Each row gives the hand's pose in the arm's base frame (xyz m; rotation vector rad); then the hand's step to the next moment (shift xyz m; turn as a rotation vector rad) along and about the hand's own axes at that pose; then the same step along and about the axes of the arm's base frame.
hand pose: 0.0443 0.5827 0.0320 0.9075 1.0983 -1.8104
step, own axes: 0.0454 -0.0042 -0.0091 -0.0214 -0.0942 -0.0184
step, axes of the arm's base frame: -0.0209 -0.0027 -0.0414 -0.0728 0.0500 0.0433
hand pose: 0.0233 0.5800 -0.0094 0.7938 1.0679 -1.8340
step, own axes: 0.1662 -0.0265 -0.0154 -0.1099 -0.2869 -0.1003
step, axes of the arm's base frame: -0.0950 -0.0372 -0.1347 -0.1974 0.2075 0.1497
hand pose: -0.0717 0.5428 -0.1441 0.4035 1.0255 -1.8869
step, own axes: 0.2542 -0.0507 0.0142 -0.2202 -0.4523 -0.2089
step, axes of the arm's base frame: -0.1737 -0.1442 -0.1281 -0.2935 0.3939 0.2354
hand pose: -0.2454 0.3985 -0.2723 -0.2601 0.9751 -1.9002
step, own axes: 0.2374 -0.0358 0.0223 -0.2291 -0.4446 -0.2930
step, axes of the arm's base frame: -0.1361 -0.1987 -0.0102 -0.3295 0.4431 0.1763
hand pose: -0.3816 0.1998 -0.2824 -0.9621 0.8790 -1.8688
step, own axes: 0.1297 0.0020 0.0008 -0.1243 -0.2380 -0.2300
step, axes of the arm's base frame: -0.0447 -0.1167 0.0348 -0.2391 0.2534 0.0602
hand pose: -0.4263 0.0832 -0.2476 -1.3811 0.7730 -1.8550
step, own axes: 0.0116 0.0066 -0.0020 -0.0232 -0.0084 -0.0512
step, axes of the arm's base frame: -0.0031 -0.0131 0.0007 -0.0463 0.0267 -0.0194
